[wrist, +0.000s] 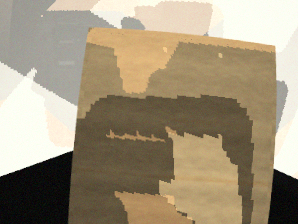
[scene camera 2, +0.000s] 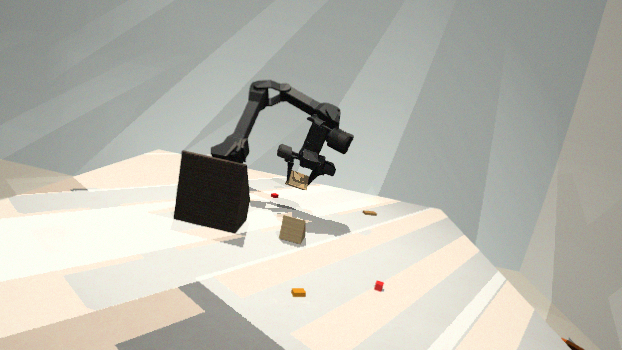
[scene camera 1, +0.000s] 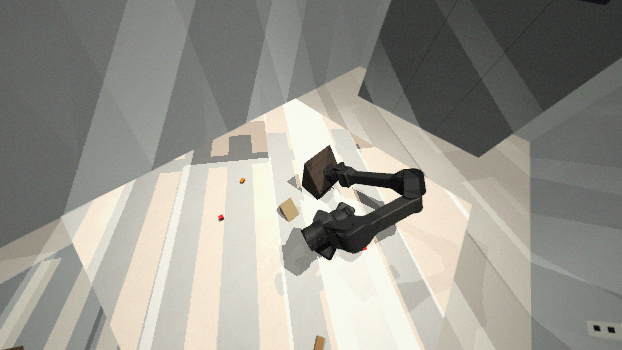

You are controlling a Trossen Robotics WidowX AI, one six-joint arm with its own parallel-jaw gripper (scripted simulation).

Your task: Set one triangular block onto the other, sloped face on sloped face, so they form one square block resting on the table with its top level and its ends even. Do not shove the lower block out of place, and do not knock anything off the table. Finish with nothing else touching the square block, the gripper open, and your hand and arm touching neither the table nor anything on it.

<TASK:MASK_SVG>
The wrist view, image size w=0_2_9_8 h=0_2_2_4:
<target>my gripper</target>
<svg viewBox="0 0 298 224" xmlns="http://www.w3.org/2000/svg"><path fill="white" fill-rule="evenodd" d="M274 168L269 222L267 224L298 224L298 180ZM73 149L63 153L63 155L53 157L53 159L44 160L41 163L32 164L27 168L20 168L19 171L9 172L7 175L0 176L0 224L68 224L69 196L71 196L69 186L71 186Z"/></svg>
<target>tan triangular block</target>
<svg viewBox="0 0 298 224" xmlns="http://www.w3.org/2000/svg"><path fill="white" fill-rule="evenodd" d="M88 27L84 68L82 68L80 91L78 91L76 135L74 135L71 186L69 186L71 196L69 196L68 224L267 224L269 222L271 188L273 188L275 139L277 139L277 60L275 60L275 45L250 43L247 40L222 39L222 37Z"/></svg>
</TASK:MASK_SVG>
